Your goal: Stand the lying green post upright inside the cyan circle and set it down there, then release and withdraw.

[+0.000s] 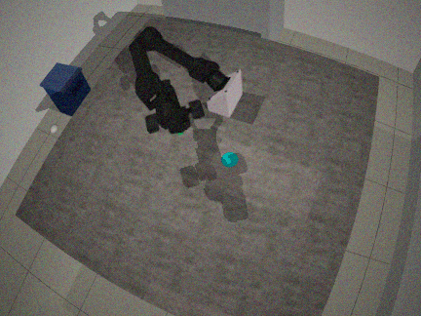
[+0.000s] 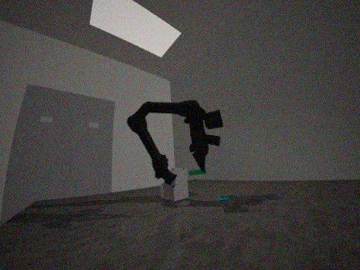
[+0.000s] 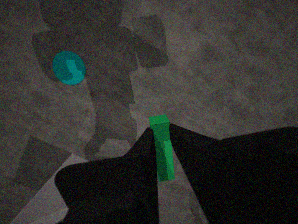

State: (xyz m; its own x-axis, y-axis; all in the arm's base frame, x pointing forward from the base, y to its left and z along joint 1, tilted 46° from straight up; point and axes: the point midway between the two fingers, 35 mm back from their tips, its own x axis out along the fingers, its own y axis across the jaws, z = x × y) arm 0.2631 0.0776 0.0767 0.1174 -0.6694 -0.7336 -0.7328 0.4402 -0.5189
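The cyan circle is 50 mm behind my gripper tip, 160 mm to the left of it and 140 mm below it. The rest, counted from my gripper tip: green post: 20 mm behind, 20 mm to the right.
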